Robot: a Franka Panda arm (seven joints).
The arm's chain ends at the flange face. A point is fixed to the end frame.
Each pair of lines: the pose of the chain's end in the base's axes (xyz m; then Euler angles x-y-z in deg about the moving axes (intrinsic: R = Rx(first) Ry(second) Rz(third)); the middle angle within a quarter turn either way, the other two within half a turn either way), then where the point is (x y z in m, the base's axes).
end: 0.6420 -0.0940 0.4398 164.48 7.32 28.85
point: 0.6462 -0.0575 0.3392
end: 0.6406 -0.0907 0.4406 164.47 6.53 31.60
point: 0.6466 -0.0539 0.3402
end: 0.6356 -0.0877 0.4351 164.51 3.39 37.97
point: 0.6437 -0.0508 0.3349
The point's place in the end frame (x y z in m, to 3 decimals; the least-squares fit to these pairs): -0.036 -0.051 0.087
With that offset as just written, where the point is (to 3 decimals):
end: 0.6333 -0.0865 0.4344 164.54 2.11 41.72
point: 0.644 -0.050 0.334
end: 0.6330 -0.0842 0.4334 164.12 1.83 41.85
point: 0.643 -0.048 0.333
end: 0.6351 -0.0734 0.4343 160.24 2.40 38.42
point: 0.642 -0.044 0.332
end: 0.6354 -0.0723 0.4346 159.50 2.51 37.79
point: 0.642 -0.044 0.331
